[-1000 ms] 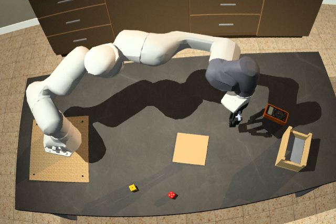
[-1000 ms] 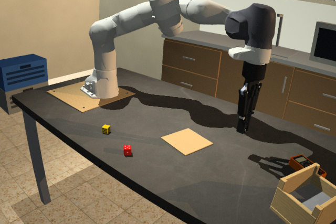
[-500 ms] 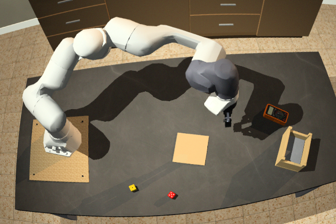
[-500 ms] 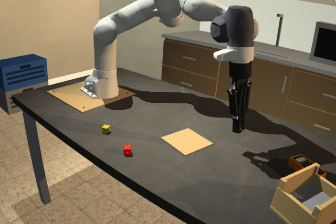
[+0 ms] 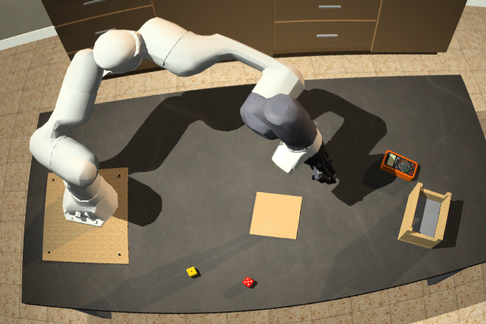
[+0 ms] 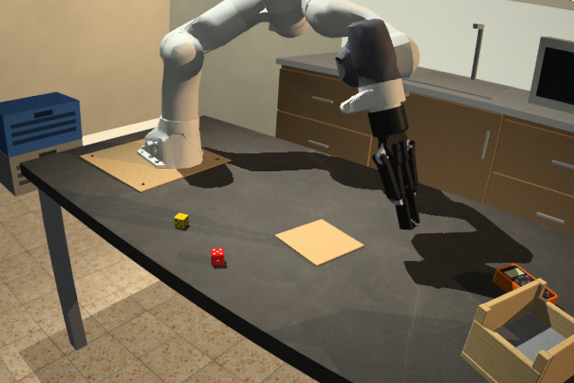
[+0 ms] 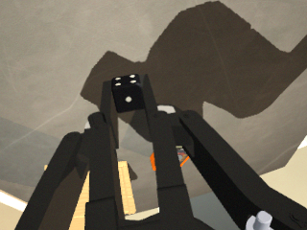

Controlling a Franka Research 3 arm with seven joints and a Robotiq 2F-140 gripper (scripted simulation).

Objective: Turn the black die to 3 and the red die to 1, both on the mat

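My gripper is now 160 mm past the tan mat, 70 mm to the left of it and 110 mm above it. Also, from my hand: black die 10 mm ahead, 20 mm below; wooden box 320 mm ahead, 180 mm to the right, 60 mm below; orange multimeter 280 mm ahead, 30 mm to the left, 90 mm below.
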